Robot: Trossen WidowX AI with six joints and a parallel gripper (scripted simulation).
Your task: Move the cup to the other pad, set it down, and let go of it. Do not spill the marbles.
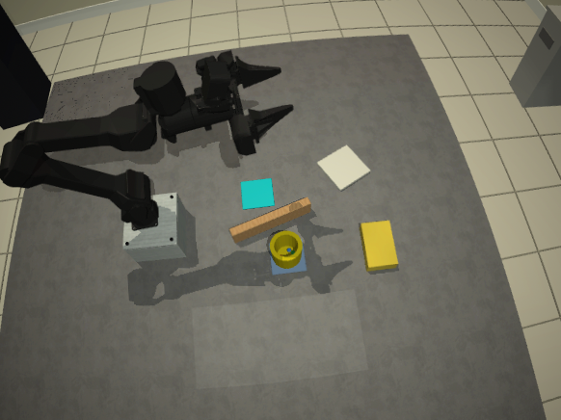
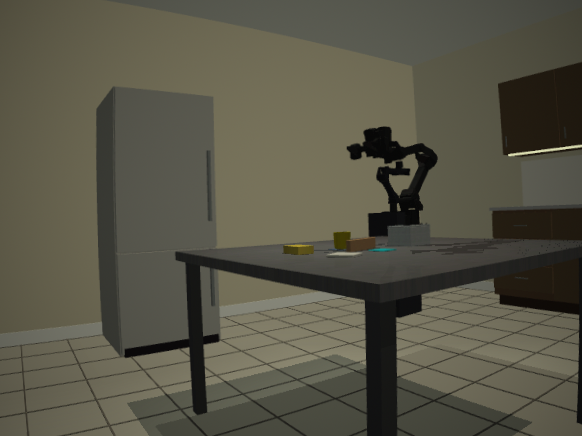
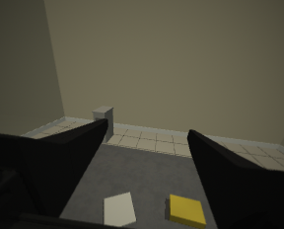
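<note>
Right now my gripper tip is 50 mm past the yellow cup, 130 mm to the left of it and 380 mm above it. Also, from my gripper tip: teal pad 80 mm behind, 50 mm to the left, 420 mm below; then wooden bar 60 mm behind, 40 mm to the right, 400 mm below; then marble 60 mm behind, 130 mm to the right, 400 mm below.
</note>
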